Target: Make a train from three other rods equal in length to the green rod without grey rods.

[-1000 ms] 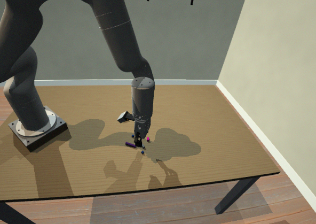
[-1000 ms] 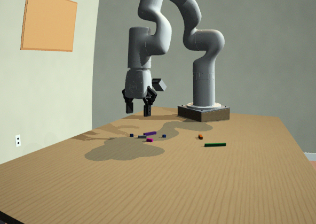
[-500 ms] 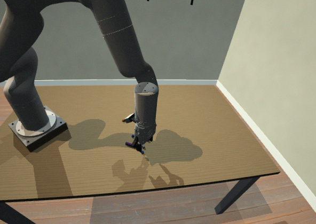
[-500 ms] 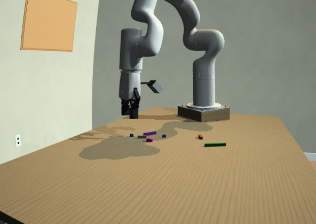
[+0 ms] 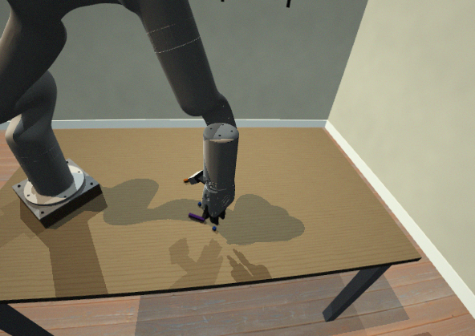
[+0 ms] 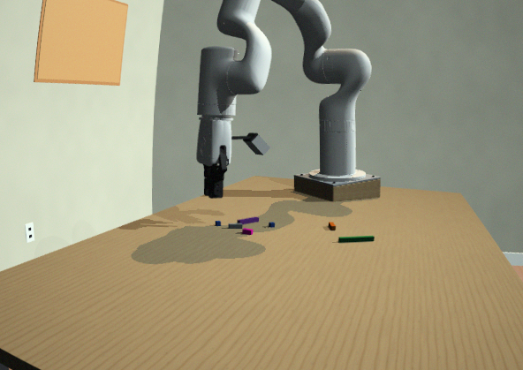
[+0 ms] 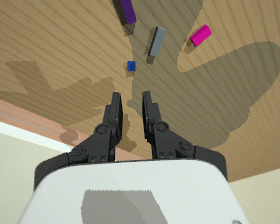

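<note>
Now: hand 80 mm above the grey rod, 50 mm to the right of it and 10 mm past it. From my hand the other things lie so: orange rod: 250 mm to the left, 110 mm behind, 80 mm below; then magenta rod: 90 mm to the left, 80 mm below, 20 mm ahead; then purple rod: 80 mm below, 70 mm behind, 60 mm to the left.
</note>
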